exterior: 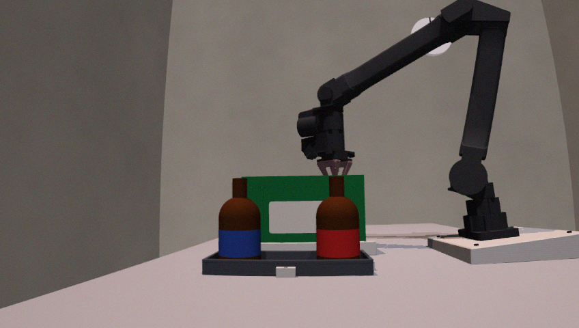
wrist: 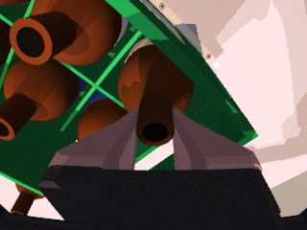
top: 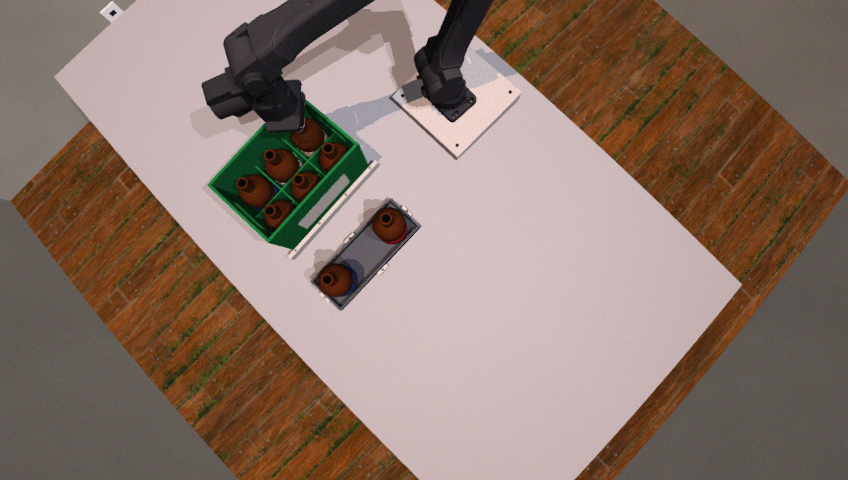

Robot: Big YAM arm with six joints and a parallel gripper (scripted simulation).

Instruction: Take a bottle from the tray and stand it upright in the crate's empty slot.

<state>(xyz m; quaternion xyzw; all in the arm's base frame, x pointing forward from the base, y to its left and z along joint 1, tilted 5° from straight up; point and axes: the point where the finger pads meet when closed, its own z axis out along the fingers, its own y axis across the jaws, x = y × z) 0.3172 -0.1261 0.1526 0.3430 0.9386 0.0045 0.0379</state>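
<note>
The green crate lies 8 cm ahead of my hand, 5 cm to the left of it and 7 cm below it. The rest, counted from my hand: dark tray 8 cm ahead, 28 cm to the left, 15 cm below.
</note>
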